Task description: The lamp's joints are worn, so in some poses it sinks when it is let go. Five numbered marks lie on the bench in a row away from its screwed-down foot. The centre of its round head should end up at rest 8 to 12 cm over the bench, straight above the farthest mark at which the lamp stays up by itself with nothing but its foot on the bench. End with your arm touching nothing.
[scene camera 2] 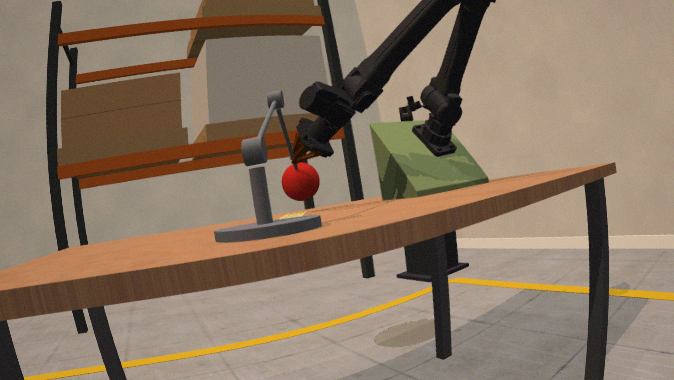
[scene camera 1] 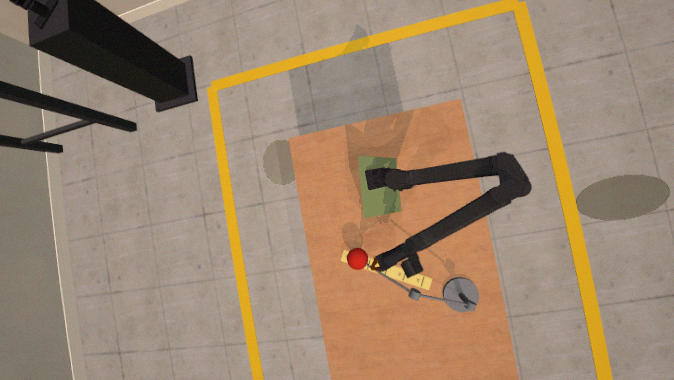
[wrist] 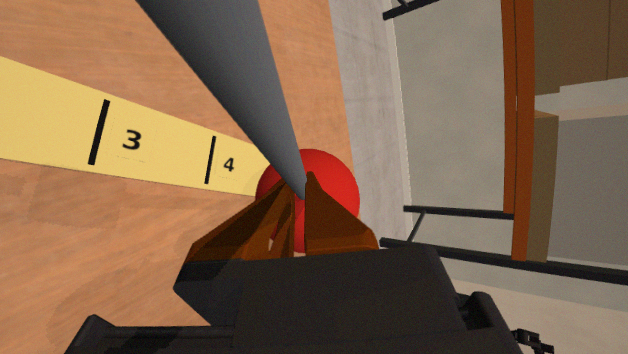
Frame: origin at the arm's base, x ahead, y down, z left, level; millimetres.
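Seen in the pictures: gripper, fingertip midpoint: (scene camera 2: 292, 161) (scene camera 1: 371, 268) (wrist: 300, 180); arm's base, origin of the base link: (scene camera 2: 433, 141) (scene camera 1: 375, 178).
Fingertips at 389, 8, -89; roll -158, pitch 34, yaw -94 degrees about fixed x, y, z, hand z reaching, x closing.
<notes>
Pixels of each thing's top centre, then the offset from my fingertips to it, as dx, dy, dz. "spot": a spot on its surface instead. Level surfaces: height alone.
- lamp's red round head, surface spot: (wrist: 340, 180) spot: -16, +5, -53
- yellow strip, middle of its top: (wrist: 107, 133) (scene camera 1: 385, 269) +54, +130, +59
- grey upper rod, surface spot: (wrist: 225, 65) (scene camera 2: 286, 129) (scene camera 1: 393, 280) spot: +39, -69, +85
- elbow joint, surface spot: (scene camera 2: 275, 99) spot: +91, -120, +172
- wooden bench, its level: dy +132
The lamp's red round head (scene camera 1: 357, 259) (scene camera 2: 300, 181) (wrist: 340, 180) hangs above the bench, near the far end of the yellow strip (scene camera 1: 427, 283) (wrist: 165, 145) in scene camera 1. Its grey foot (scene camera 1: 451, 292) (scene camera 2: 290, 228) stands beyond the strip's other end. The grey upper rod (scene camera 1: 392, 281) (scene camera 2: 285, 131) (wrist: 225, 65) slopes down from the elbow joint (scene camera 1: 414, 294) (scene camera 2: 275, 99) to the head. My gripper (scene camera 1: 375, 265) (scene camera 2: 295, 160) (wrist: 300, 180) is shut on this rod just above the head. Marks 3 and 4 are readable in the wrist view; the strip's far end is hidden behind the head.
The wooden bench (scene camera 1: 410, 340) (scene camera 2: 150, 255) carries the green block (scene camera 1: 380, 206) (scene camera 2: 450, 172) under my arm's base. My forearm reaches over the bench to the lamp, with the wrist camera side near the strip. A shelf rack (scene camera 2: 54, 125) with boxes stands behind the bench.
</notes>
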